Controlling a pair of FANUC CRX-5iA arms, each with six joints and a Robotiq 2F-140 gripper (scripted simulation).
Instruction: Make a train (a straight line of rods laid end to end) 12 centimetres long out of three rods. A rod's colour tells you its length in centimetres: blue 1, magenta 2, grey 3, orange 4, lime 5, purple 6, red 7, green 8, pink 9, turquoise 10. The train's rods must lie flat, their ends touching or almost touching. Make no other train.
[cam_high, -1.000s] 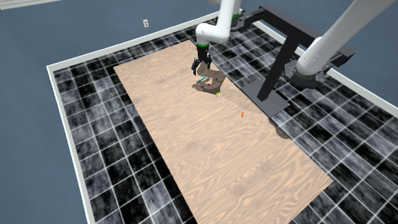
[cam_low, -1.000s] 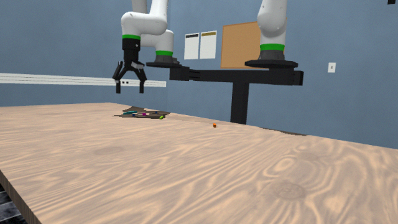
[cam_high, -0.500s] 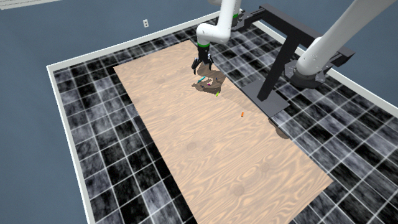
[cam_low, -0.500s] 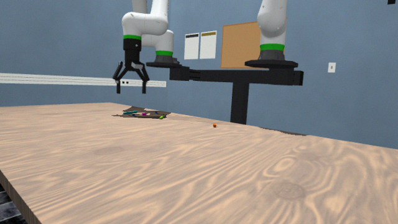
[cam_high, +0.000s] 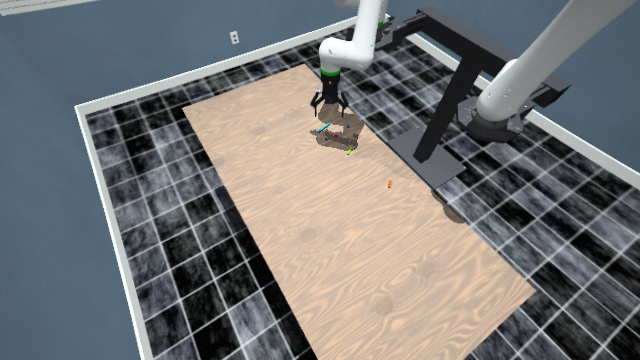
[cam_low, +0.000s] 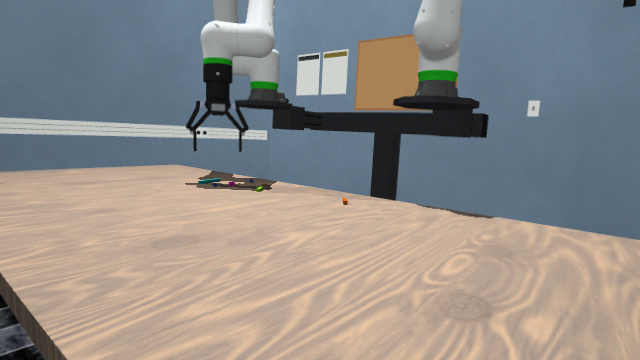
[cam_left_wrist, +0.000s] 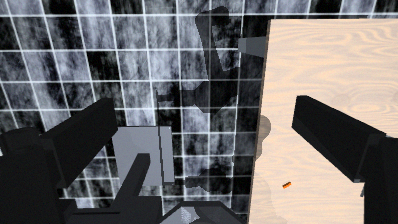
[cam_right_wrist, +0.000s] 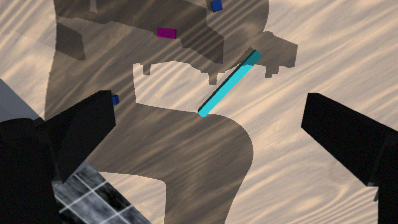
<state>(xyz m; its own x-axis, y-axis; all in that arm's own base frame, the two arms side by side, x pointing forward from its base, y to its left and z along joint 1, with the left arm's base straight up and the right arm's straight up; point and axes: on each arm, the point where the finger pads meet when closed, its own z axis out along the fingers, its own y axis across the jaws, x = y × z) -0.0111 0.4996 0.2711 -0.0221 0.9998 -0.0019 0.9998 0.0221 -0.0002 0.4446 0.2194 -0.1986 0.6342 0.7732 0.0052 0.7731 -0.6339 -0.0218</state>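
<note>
The magenta rod lies 110 mm below my right hand and 70 mm to the left of it. Also, from my right hand: lime rod 200 mm to the left, 110 mm below; then orange rod 490 mm to the left, 110 mm below, 30 mm behind; then turquoise rod 110 mm below, 20 mm to the right, 20 mm ahead.
</note>
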